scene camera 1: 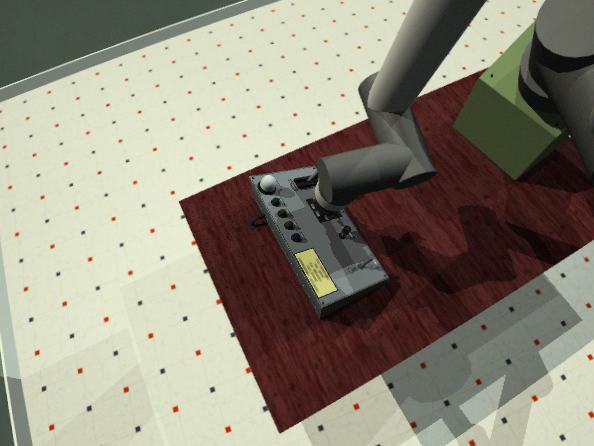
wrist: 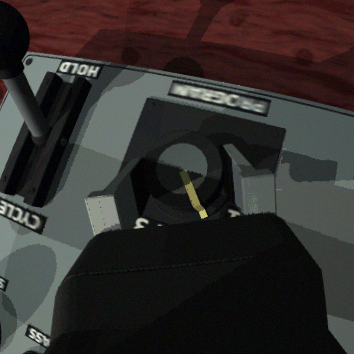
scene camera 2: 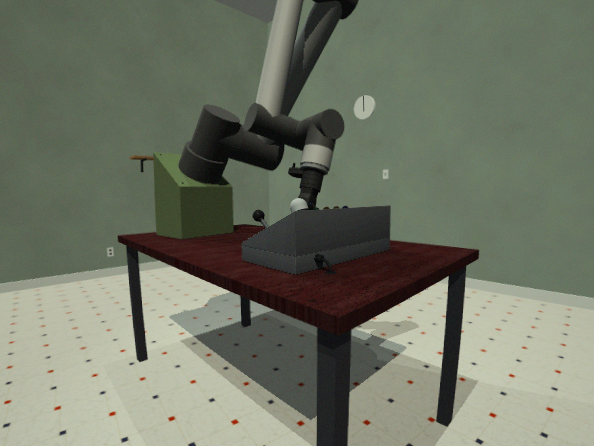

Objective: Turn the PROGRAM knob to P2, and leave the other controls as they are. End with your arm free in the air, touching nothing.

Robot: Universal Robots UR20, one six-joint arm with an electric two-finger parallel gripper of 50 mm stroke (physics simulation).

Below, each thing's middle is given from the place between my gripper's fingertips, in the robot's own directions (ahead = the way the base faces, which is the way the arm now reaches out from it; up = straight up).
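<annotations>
Relative to the grey control box [scene camera 1: 328,266], my hand is 70 mm short of it, 80 mm to the right of it and 10 mm above it.
</annotations>
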